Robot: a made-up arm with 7 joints.
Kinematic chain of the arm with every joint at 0, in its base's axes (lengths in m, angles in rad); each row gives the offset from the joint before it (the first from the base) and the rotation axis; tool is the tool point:
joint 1: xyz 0 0.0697 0 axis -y
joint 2: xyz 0 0.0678 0 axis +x
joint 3: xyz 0 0 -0.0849 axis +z
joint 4: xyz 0 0 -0.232 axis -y
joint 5: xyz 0 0 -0.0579 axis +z
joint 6: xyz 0 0 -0.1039 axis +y
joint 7: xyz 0 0 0 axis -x
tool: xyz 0 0 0
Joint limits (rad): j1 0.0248..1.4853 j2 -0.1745..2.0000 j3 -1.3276..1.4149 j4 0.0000..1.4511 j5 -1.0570..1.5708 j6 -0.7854..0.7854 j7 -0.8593..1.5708
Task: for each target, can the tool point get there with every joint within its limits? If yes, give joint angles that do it. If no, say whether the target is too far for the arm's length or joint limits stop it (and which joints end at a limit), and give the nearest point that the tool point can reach.
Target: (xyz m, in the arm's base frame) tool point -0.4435 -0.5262 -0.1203
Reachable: no: too far | nearest point 0.0462 -0.0744 -0.3030 | short by 0.691 m
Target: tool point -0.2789 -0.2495 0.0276
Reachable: no: joint limits stop it (at a limit: joint 1, joint 2, joint 3, joint 4) | nearest point 0.0462 -0.0744 -0.3030 | short by 0.496 m
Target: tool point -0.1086 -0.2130 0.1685
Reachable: no: joint limits stop it (at a limit: joint 1, joint 2, joint 4) | nearest point 0.3099 -0.0661 0.0375 | short by 0.462 m
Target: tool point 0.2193 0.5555 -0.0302
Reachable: yes | joints 1.2545 1.0184 0.7086 0.3272 -0.6634 0.3236 0.1408
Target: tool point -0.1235 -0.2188 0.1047
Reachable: no: joint limits stop it (at a limit: joint 1, joint 2, joint 4) | nearest point 0.3063 -0.0743 0.0130 | short by 0.463 m
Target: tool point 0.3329 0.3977 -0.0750
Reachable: yes | joints 1.0261 0.8678 -0.6281 0.9750 0.5858 -0.4702 0.1221
